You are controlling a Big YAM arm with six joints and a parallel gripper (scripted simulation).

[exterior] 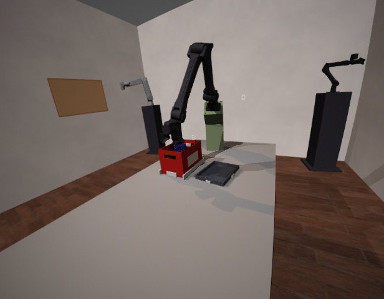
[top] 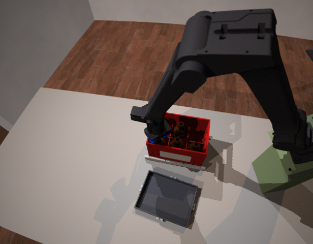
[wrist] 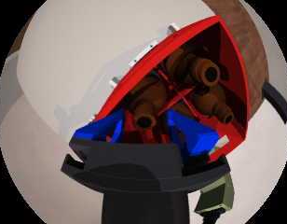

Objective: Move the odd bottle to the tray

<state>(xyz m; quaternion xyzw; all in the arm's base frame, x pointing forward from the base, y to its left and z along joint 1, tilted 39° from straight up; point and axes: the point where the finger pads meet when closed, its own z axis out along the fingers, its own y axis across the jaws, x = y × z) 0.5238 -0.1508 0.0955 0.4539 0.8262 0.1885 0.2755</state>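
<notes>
My hand is 6 cm above the brown bottle. Round my hand: dark grey tray (4 cm behind, 24 cm to the left, 14 cm below); crate (10 cm behind, 3 cm to the right, 7 cm below).
</notes>
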